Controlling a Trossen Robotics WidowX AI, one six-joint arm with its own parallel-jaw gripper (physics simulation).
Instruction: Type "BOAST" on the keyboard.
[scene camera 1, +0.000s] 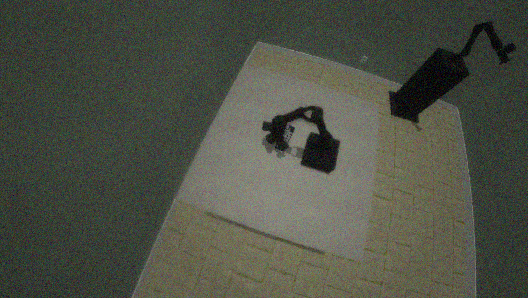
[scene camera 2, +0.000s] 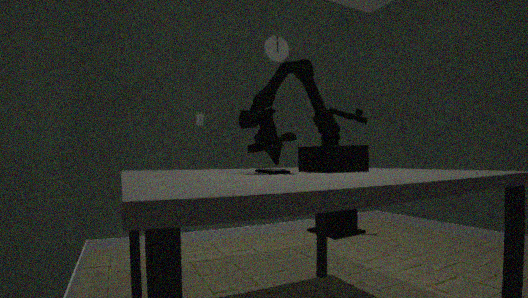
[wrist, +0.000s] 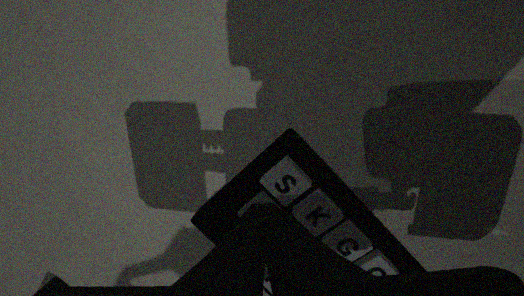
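Seen in the pictures: gripper, between the fingertips: (scene camera 2: 277, 164) (wrist: 262, 213); arm's base, origin of its link: (scene camera 1: 324, 146) (scene camera 2: 329, 146).
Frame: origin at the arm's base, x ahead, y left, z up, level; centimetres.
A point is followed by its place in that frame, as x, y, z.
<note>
The dark keyboard (scene camera 1: 289, 132) @(25.2, -9.2, -9.4) (scene camera 2: 272, 171) @(33.0, 4.8, -10.1) (wrist: 296, 141) @(32.9, 4.6, -10.1) lies flat on the white table (scene camera 1: 280, 200) @(21.0, 41.0, -11.1) (scene camera 2: 200, 185) @(71.9, 37.9, -11.1). In the wrist view it runs diagonally; the S key (wrist: 286, 183) @(31.3, 3.9, -9.5), K key (wrist: 317, 213) @(31.0, 1.9, -9.5), G key (wrist: 345, 245) @(30.4, -0.1, -9.5) and part of the O key (wrist: 378, 268) @(30.4, -2.0, -9.5) show along its upper right edge. My gripper (scene camera 2: 277, 163) @(30.5, 4.1, -7.7) (wrist: 262, 213) @(30.5, 4.1, -7.7) is shut and empty, pointing down a little above the keyboard. Its tip is seen just below S and covers most of the key there. The gripper hides B, A and T in the wrist view.
My arm's dark base box (scene camera 1: 320, 152) @(2.2, 5.3, -0.2) (scene camera 2: 332, 159) @(10.5, 13.1, -5.9) stands on the table beside the keyboard. A second arm on a tall dark pedestal (scene camera 1: 430, 82) stands beyond the table. Shadows of my arm fall around the keyboard. The scene is dim and grainy.
</note>
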